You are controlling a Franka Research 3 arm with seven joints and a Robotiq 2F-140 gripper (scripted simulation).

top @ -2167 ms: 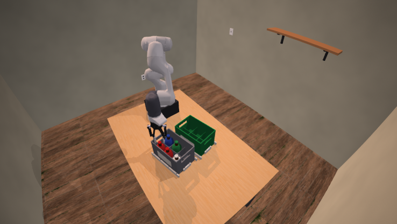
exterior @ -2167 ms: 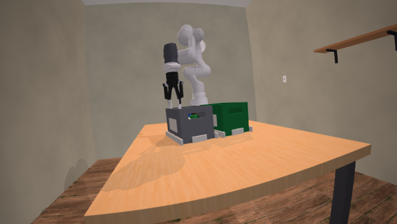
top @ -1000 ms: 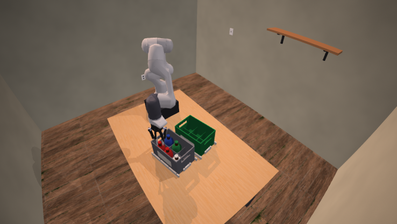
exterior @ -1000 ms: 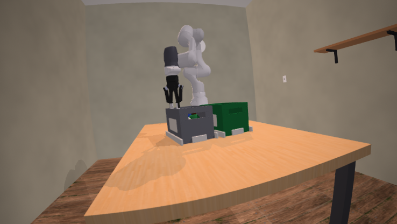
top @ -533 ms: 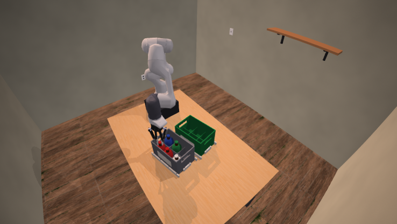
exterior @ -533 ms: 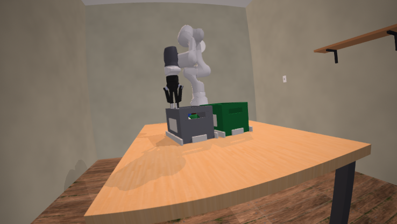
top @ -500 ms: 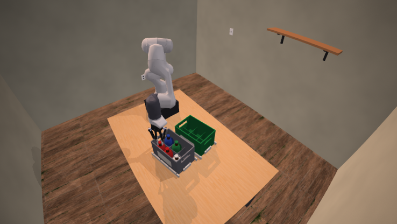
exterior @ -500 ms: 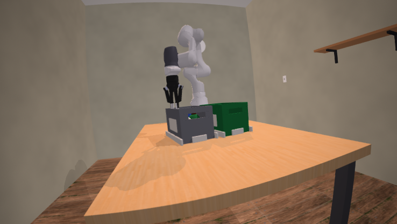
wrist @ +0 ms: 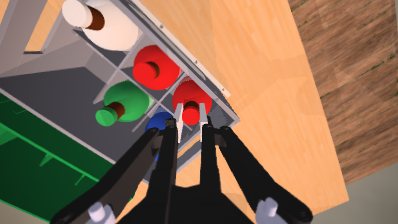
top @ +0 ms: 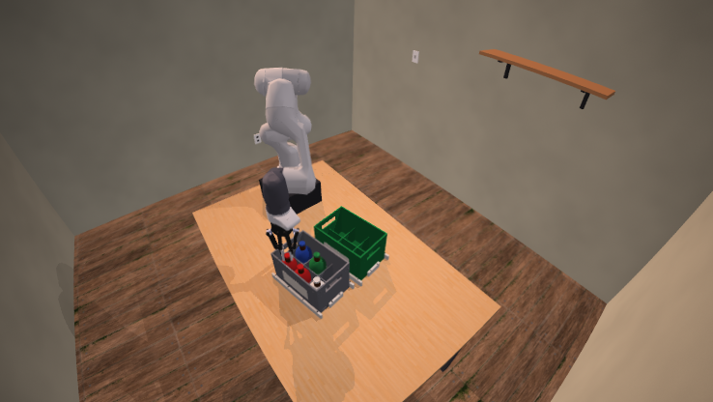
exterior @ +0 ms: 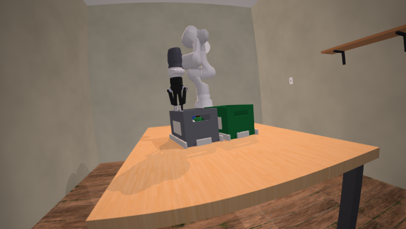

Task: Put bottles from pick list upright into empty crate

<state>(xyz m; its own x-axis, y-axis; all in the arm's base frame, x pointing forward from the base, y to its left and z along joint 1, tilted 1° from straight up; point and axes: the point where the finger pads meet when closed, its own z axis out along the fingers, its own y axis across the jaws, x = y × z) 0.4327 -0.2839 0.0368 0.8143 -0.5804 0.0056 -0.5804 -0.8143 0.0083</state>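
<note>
The blue-label bottle lies 2 cm behind my hand, 8 cm to the left of it and 8 cm below it. The rest, counted from my hand: grey crate: 8 cm ahead, 6 cm to the left, 9 cm below; then white-labelled bottle: 18 cm ahead, 3 cm to the left, 8 cm below; then green-label bottle: 7 cm ahead, 10 cm to the left, 8 cm below.
</note>
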